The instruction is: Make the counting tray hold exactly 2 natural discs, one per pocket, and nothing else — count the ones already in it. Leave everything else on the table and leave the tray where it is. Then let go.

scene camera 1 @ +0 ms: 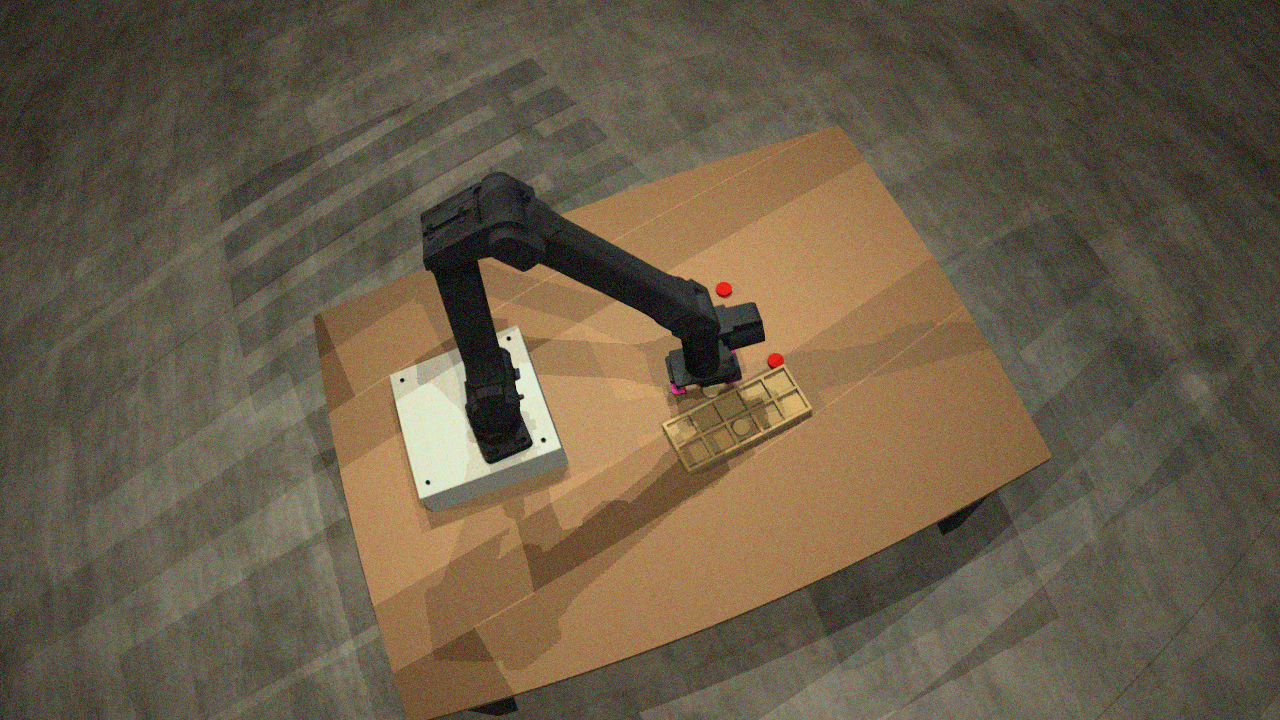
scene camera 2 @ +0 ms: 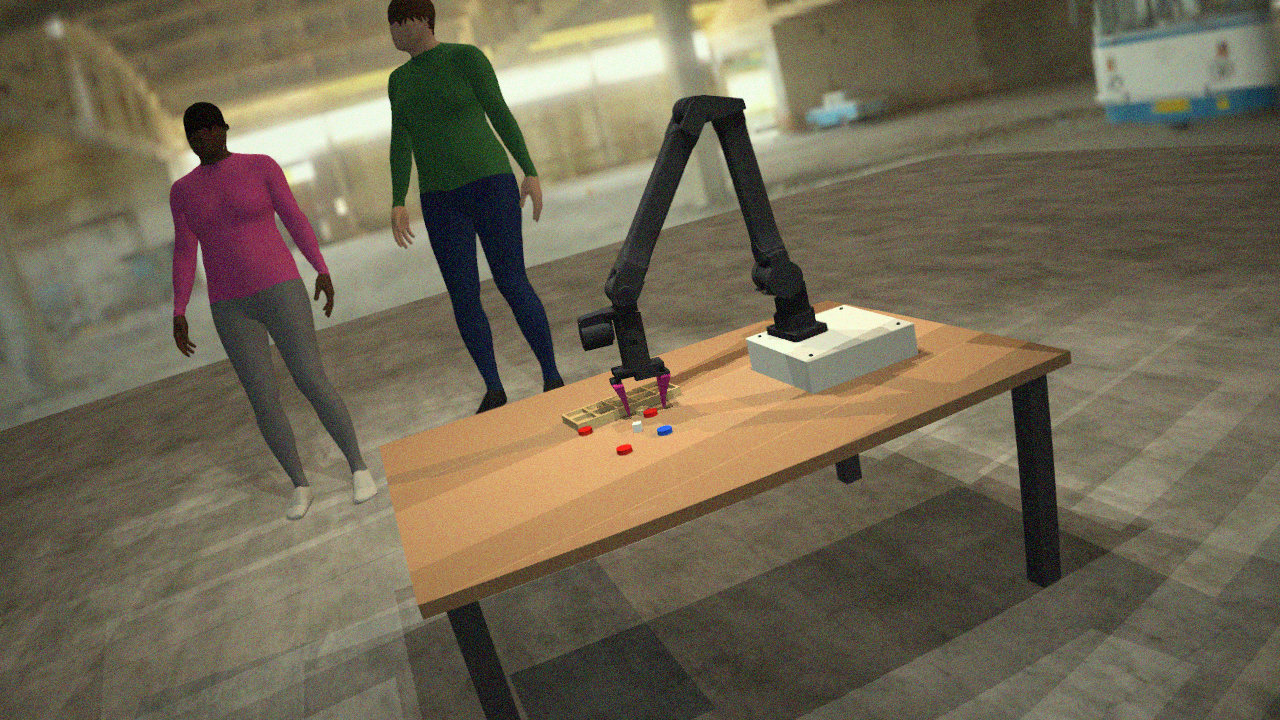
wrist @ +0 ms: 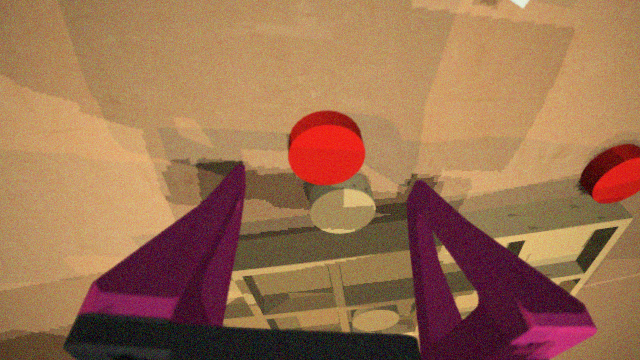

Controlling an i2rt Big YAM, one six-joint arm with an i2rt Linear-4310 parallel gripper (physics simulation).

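Note:
The wooden counting tray (scene camera 1: pixel 750 442) (scene camera 2: pixel 572 421) (wrist: pixel 295 251) has two rows of square pockets. One natural disc (scene camera 1: pixel 742 426) (wrist: pixel 376 319) sits in a pocket of the row farther from the loose discs. Another natural disc (scene camera 1: pixel 711 391) (wrist: pixel 341 215) lies on the table outside the tray's long wall. A red disc (scene camera 2: pixel 650 412) (wrist: pixel 327 152) lies right beside it, on the side away from the tray; whether they touch is unclear. My gripper (scene camera 1: pixel 707 385) (scene camera 2: pixel 646 410) (wrist: pixel 330 183) is open and empty above these two discs, its magenta fingertips to either side. In scene camera 1 it hides this red disc.
A second red disc (scene camera 1: pixel 776 360) (scene camera 2: pixel 584 430) (wrist: pixel 617 175) lies near the tray's far end. A third red disc (scene camera 1: pixel 724 289) (scene camera 2: pixel 623 449), a blue disc (scene camera 2: pixel 664 430) and a white cube (scene camera 2: pixel 637 427) (wrist: pixel 521 2) lie farther from the tray. The arm stands on a white base (scene camera 1: pixel 434 438) (scene camera 2: pixel 841 358).

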